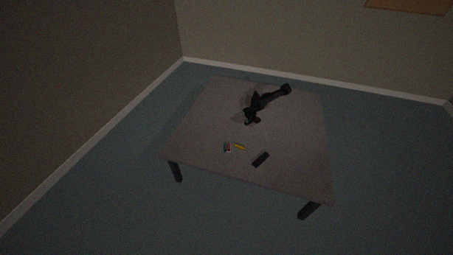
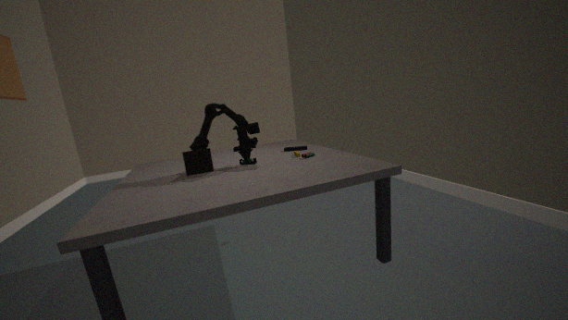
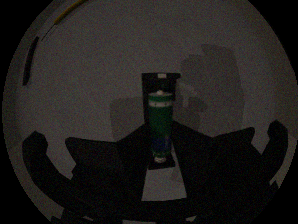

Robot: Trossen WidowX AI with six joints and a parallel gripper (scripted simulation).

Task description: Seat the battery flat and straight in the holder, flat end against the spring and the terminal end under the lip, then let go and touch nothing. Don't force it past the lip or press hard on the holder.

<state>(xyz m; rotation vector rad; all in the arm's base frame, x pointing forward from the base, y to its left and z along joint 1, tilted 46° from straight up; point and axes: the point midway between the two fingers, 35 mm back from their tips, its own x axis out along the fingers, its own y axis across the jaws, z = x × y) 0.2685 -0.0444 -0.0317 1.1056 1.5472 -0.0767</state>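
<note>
Right now my gripper tip is 1 cm below the battery. The rest, counted from my gripper tip: yellow screwdriver: 32 cm ahead.
</note>
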